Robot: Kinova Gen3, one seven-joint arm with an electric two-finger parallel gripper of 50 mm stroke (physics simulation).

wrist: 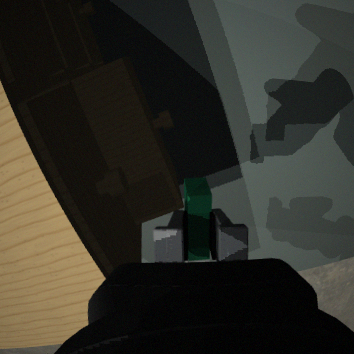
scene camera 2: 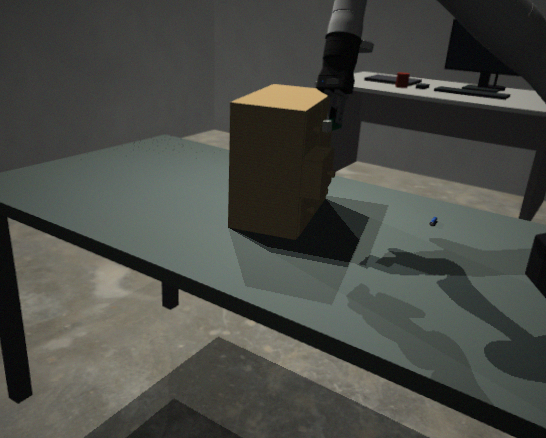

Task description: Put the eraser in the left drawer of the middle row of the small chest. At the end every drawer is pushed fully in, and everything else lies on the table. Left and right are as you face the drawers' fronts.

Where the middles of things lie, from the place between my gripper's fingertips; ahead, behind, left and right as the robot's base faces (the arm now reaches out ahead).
Now: the small wooden chest (scene camera 2: 267,127) 160 mm ahead of my hand, 130 mm below it and 90 mm to the right of it.
